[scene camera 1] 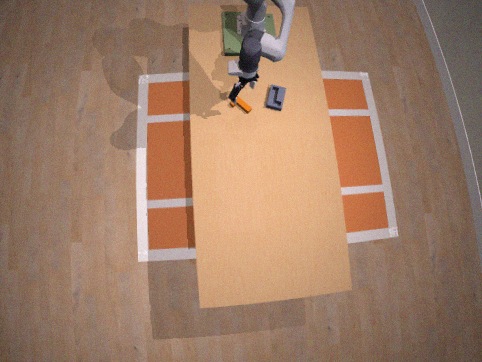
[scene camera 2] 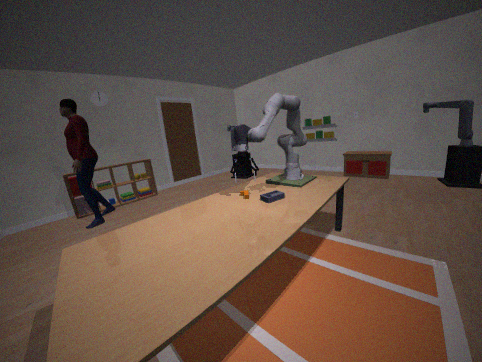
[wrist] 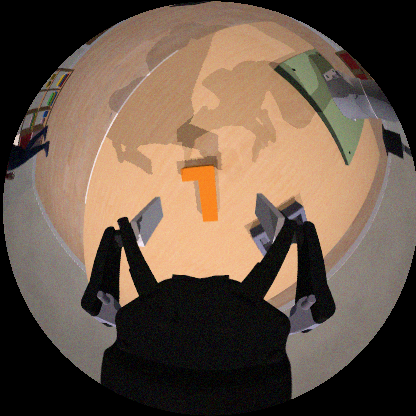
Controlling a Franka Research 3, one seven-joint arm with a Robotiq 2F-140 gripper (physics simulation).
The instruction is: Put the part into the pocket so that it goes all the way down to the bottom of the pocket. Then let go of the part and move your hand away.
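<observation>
The orange L-shaped part (scene camera 1: 243, 104) (scene camera 2: 246, 195) (wrist: 209, 198) lies flat on the table, outside the pocket. Its short arm points left in the wrist view. The dark blue-grey block with the L-shaped pocket (scene camera 1: 283, 95) (scene camera 2: 272, 196) (wrist: 296, 211) lies on the table to the right of the part in the first scene view. In the wrist view my right finger hides some of the block. My gripper (scene camera 1: 243, 92) (scene camera 2: 246, 177) (wrist: 207, 204) is open and empty. It hangs above the table over the part, with the part showing between the two fingertips in the wrist view.
The green base plate (scene camera 1: 231, 44) (scene camera 2: 306, 182) (wrist: 345, 142) of the arm lies at the table's far end. The table's (scene camera 1: 270, 200) (scene camera 2: 165, 260) left edge runs near the part in the first scene view. A person (scene camera 2: 80, 145) stands beyond the table near a shelf.
</observation>
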